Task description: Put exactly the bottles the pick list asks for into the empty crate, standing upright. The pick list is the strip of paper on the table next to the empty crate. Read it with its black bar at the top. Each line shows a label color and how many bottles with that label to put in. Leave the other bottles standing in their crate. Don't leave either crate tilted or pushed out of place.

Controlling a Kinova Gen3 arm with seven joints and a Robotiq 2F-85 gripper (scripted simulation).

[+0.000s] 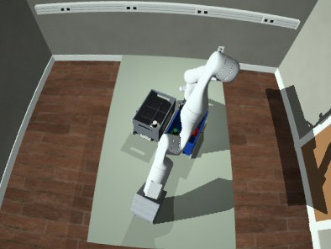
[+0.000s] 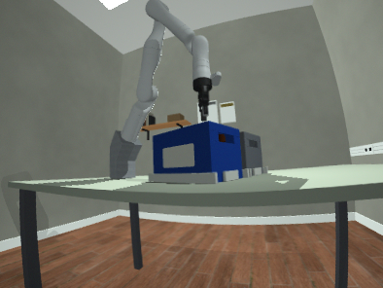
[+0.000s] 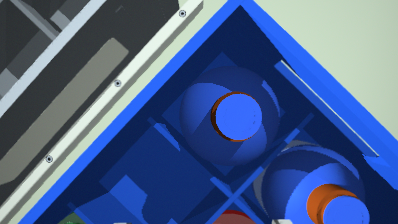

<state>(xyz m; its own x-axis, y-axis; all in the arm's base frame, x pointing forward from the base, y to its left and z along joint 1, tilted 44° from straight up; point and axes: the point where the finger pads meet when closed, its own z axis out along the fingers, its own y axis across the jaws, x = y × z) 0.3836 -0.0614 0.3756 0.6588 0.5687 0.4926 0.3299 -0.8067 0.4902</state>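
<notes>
The red-capped bottle lies 50 mm behind my hand, 60 mm to the right of it and 150 mm below it. The rest, counted from my hand: green-capped bottle (110 mm behind, 60 mm to the left, 150 mm below); then blue crate (40 mm behind, 10 mm to the right, 160 mm below); then white bottle (70 mm behind, 190 mm to the left, 150 mm below).
</notes>
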